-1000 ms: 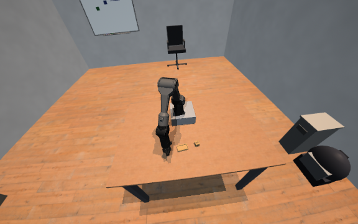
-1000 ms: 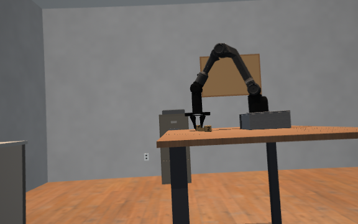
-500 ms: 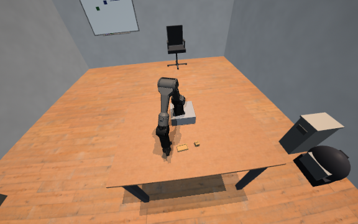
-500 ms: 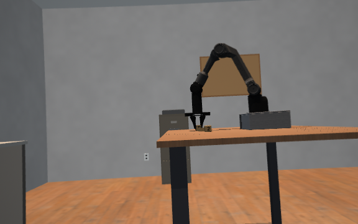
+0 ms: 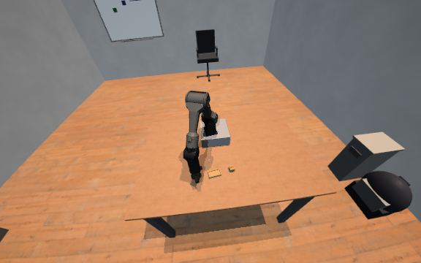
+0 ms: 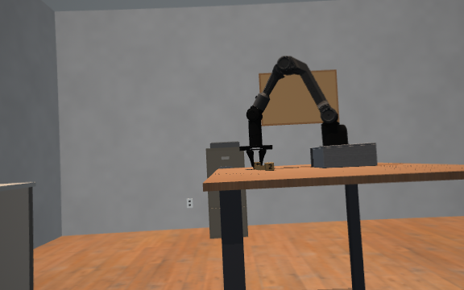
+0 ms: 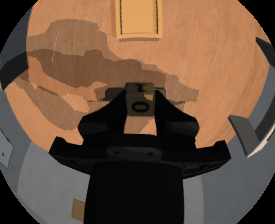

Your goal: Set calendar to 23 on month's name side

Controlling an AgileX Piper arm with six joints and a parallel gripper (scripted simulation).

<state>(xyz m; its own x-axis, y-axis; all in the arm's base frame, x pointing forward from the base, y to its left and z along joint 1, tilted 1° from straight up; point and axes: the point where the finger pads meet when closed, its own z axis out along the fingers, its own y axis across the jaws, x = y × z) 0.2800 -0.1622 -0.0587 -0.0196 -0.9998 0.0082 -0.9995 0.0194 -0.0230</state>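
Now: the tan calendar cube right at my hand. Also, from my hand: tan calendar tray (11 cm to the left, 1 cm below).
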